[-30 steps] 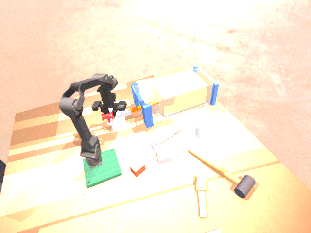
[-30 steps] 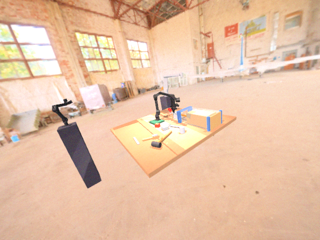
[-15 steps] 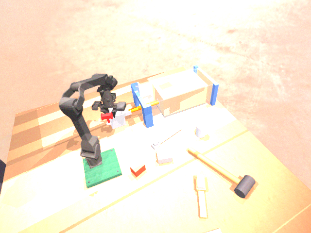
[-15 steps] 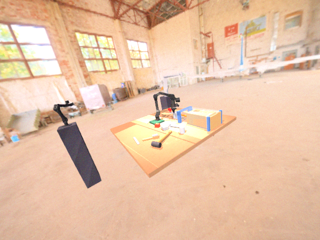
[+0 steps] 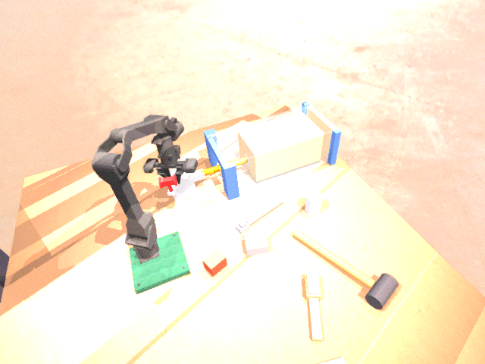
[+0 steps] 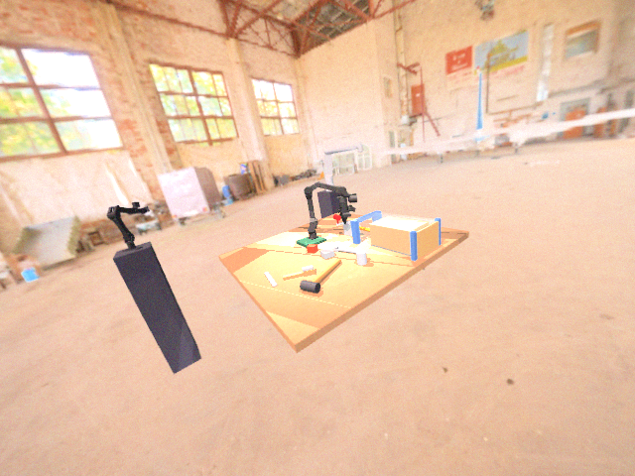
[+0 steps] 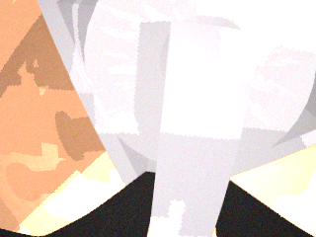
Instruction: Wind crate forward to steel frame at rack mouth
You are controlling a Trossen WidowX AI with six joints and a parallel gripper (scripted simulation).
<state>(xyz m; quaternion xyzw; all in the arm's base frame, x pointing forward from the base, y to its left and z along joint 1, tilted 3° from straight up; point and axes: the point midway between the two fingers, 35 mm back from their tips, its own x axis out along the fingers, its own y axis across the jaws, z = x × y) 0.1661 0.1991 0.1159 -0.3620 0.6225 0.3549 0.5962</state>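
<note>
Right now my gripper tip is 10 mm past the white crank handle, 10 mm to the left of it and 20 mm below it. Also, from my gripper tip: blue steel frame (180 mm ahead, 40 mm to the left, 20 mm above); hand winch (10 mm ahead, 30 mm to the left, 60 mm below); red grip (30 mm behind, 50 mm to the right, 50 mm above).
</note>
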